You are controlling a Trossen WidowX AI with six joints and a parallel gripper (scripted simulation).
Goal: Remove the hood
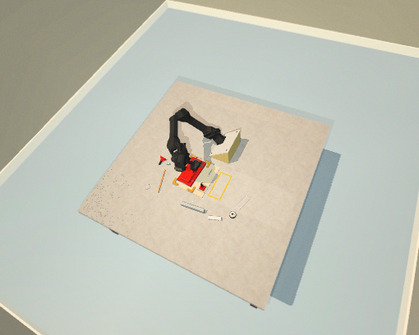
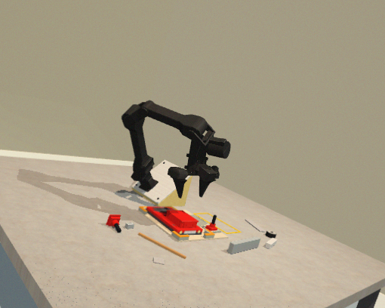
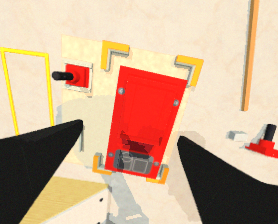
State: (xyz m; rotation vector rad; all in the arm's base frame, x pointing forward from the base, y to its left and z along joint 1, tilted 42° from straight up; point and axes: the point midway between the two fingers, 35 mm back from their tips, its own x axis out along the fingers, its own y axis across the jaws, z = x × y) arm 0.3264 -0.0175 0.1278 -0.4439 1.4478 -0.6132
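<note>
Right now my gripper tip is 80 mm above the red hood and 10 mm to the left of it. The rest, counted from my gripper tip: grey bar (190 mm ahead, 110 mm to the left, 100 mm below); wooden stick (180 mm to the right, 110 mm below, 90 mm ahead).
</note>
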